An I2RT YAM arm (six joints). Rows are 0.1 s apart.
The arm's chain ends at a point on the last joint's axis. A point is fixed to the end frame.
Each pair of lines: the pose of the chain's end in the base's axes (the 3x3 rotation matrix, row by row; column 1 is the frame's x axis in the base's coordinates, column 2 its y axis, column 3 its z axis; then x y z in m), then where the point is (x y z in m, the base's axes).
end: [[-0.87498 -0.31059 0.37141], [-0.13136 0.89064 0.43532], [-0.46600 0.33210 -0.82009]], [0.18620 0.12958 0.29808]
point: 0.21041 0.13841 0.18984
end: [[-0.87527 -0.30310 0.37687], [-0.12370 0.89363 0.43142], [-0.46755 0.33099 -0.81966]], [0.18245 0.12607 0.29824]
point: 0.20694 0.13461 0.19004
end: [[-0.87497 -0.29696 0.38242], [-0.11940 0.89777 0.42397], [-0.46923 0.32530 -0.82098]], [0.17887 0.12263 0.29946]
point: 0.20371 0.13039 0.19128
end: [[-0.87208 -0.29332 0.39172], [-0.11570 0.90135 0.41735], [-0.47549 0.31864 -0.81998]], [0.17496 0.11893 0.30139]
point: 0.20070 0.12599 0.19338
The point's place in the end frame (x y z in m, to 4 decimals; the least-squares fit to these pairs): 0.0281 -0.0356 0.1016
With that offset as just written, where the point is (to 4 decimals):
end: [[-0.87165 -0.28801 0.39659], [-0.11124 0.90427 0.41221], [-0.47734 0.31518 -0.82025]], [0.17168 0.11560 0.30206]
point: 0.1977 0.1222 0.1941
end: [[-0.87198 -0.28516 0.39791], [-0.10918 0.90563 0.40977], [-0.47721 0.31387 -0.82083]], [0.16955 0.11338 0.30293]
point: 0.1956 0.1197 0.1950
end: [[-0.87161 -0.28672 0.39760], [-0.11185 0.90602 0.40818], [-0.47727 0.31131 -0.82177]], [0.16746 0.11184 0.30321]
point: 0.1936 0.1179 0.1952
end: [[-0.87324 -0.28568 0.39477], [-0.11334 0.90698 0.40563], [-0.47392 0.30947 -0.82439]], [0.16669 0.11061 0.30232]
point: 0.1924 0.1163 0.1942
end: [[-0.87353 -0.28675 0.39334], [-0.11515 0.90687 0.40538], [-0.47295 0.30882 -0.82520]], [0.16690 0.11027 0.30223]
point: 0.1925 0.1159 0.1941
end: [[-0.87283 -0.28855 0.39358], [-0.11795 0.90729 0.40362], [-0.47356 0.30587 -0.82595]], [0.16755 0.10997 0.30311]
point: 0.1933 0.1154 0.1950
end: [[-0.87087 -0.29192 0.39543], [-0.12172 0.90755 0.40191], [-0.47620 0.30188 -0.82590]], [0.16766 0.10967 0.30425]
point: 0.1938 0.1148 0.1962
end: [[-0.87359 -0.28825 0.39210], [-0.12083 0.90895 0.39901], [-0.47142 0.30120 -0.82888]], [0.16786 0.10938 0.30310]
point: 0.1934 0.1142 0.1949
